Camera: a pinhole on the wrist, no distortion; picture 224 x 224 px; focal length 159.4 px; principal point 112.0 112.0 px. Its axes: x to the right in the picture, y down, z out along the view. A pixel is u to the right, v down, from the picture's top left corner.
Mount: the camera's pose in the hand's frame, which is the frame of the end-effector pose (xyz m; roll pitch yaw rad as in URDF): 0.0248 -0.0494 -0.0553 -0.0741 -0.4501 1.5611
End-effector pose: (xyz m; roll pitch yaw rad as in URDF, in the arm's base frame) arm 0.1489 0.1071 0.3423 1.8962 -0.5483 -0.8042
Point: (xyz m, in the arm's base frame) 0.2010 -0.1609 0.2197
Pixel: 119.5 38.9
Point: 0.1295 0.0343 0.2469
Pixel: 155.7 144.3
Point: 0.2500 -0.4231 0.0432
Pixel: 91.2 41.2
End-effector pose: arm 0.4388 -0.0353 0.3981 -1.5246 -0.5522 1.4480
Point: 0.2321 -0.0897 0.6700
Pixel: 74.7 74.6
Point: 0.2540 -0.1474 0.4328
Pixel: 153.3 182.3
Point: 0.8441 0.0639 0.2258
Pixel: behind the camera
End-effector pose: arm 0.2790 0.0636 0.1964 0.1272 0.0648 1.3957
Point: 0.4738 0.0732 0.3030
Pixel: 89.7 90.9
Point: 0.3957 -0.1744 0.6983
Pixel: 171.2 180.0
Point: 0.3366 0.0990 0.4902
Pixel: 210.7 99.8
